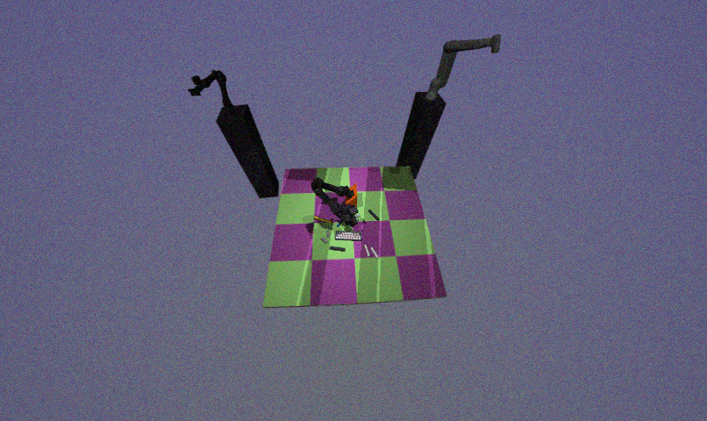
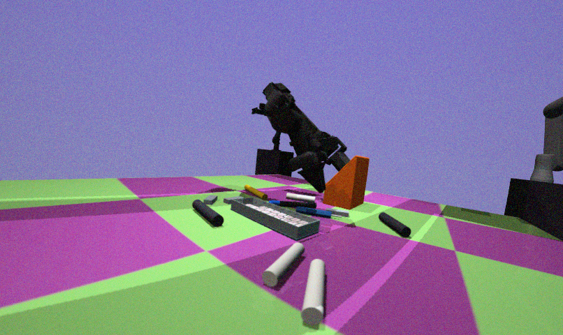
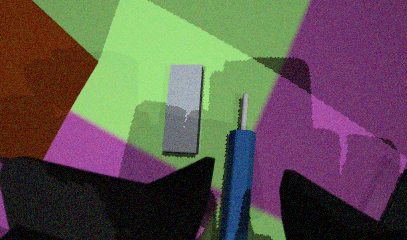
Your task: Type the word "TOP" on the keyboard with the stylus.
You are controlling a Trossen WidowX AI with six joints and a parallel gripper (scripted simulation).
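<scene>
Now: the blue stylus 6 cm below my gripper tip, 1 cm to the left of it and 1 cm behind it. The rest, counted from my gripper tip: dark pen: 11 cm to the right, 6 cm below, 1 cm behind; then yellow pen: 26 cm to the right, 6 cm below, 5 cm behind; then grey block: 6 cm below, 5 cm behind, 3 cm to the left.
</scene>
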